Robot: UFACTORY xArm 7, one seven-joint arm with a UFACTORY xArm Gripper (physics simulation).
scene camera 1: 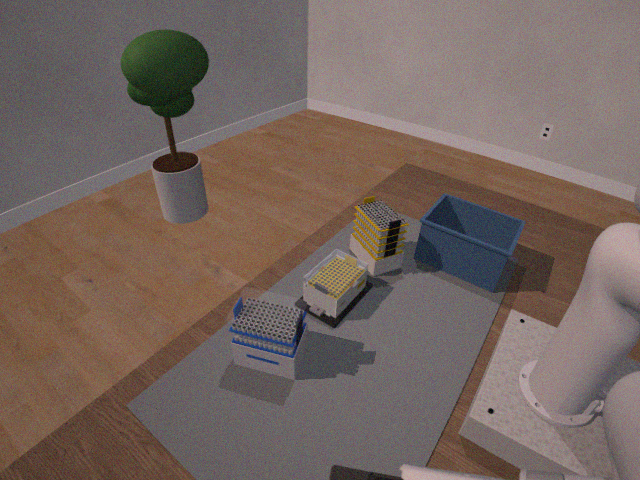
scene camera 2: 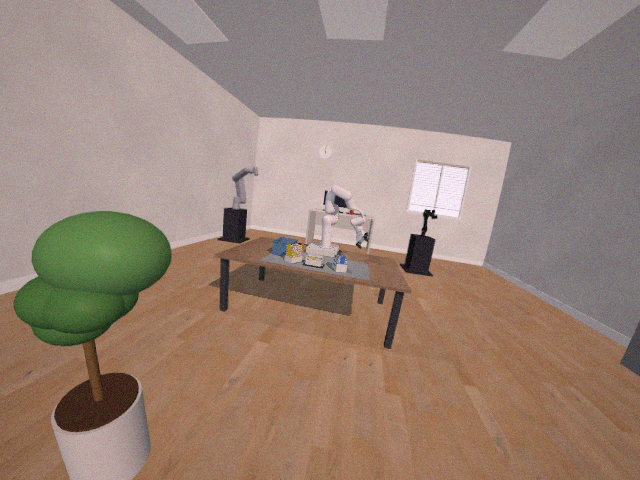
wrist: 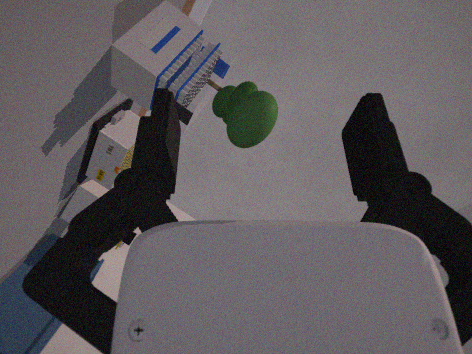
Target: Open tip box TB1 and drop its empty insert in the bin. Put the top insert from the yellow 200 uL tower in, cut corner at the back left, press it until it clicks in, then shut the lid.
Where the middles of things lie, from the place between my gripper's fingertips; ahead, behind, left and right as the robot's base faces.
The blue-trimmed tip box [scene camera 1: 268,332] lies 25 cm ahead of my hand, 18 cm to the right of it and 12 cm below it. Also, from my hand: blue bin [scene camera 1: 469,241] (68 cm to the right, 12 cm below, 2 cm ahead).
